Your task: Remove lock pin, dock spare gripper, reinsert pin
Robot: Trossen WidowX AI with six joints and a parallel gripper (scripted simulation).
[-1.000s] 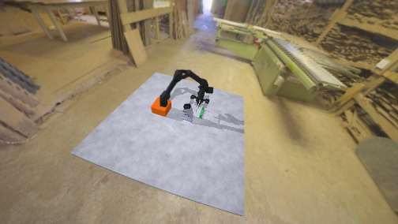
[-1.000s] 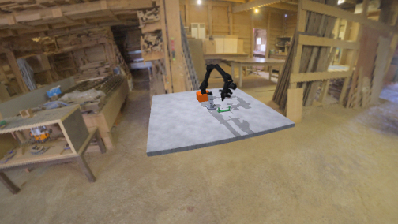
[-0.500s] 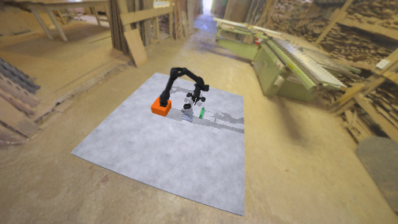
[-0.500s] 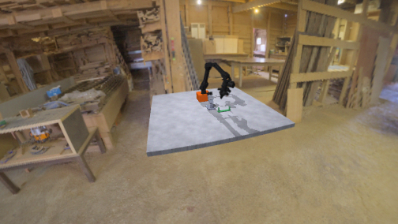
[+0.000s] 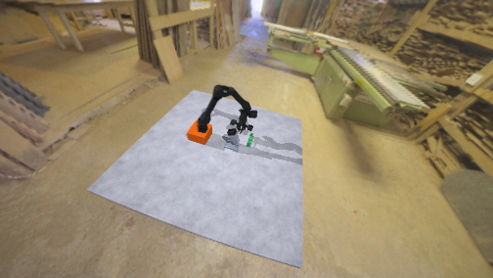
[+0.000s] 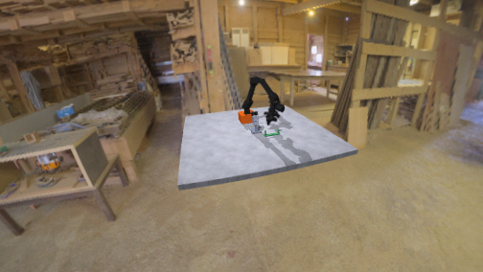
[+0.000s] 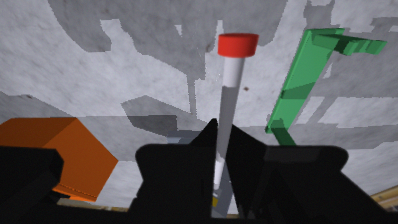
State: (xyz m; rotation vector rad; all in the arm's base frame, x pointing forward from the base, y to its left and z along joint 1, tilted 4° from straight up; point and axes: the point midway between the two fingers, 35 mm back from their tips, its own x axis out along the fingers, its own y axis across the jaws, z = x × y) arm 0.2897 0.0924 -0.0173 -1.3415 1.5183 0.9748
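Right now my gripper tip is 2 cm past the grey mount and 11 cm to the left of it. Also, from my gripper tip: green strip: 10 cm ahead, 1 cm to the right, 3 cm below; spare gripper: 3 cm behind, 11 cm to the right, 7 cm above.
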